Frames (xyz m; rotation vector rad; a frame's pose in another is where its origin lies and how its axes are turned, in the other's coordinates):
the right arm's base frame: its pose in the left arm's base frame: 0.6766 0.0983 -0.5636 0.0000 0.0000 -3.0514
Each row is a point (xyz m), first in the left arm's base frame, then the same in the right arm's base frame.
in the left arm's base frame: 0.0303 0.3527 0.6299
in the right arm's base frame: 0.6208 -0.3116 1.1935
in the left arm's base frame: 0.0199 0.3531 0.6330
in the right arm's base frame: 0.6311 -0.3129 1.1966
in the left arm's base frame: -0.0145 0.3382 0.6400
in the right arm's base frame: 0.6667 -0.3012 1.2036
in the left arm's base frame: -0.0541 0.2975 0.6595
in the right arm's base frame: 0.7098 -0.2642 1.2231
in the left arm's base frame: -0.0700 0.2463 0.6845
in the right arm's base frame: 0.7302 -0.2146 1.2481
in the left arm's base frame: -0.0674 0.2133 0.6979
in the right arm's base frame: 0.7306 -0.1815 1.2615
